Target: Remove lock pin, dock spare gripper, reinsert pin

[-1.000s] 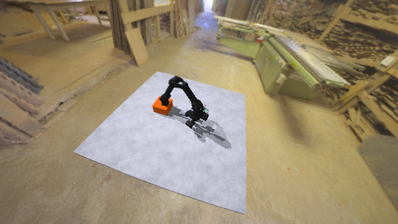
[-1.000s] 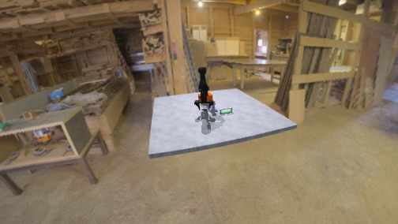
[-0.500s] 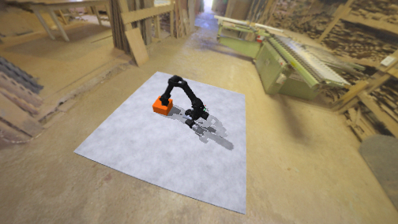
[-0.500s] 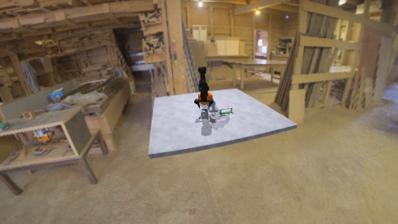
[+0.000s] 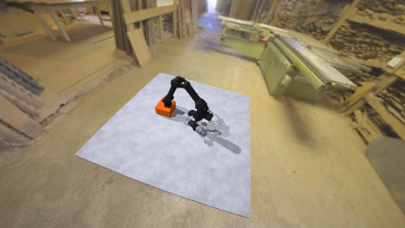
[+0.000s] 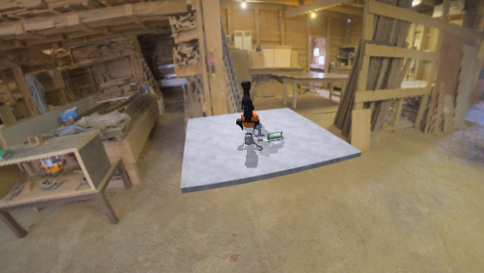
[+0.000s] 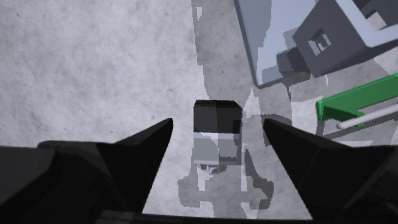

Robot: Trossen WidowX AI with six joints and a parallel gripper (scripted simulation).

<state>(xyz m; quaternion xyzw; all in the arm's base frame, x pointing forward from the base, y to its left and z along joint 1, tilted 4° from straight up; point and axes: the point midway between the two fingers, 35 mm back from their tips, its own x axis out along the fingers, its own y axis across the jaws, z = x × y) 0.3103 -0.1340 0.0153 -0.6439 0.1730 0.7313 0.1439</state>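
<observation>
My gripper tip is 50 mm above the spare gripper, 40 mm short of it and 20 mm to the left of it. From my gripper tip the other things lie so: grey mount: 110 mm to the left, 40 mm behind, 20 mm below; green strip: 210 mm to the left, 80 mm ahead, 40 mm below.
</observation>
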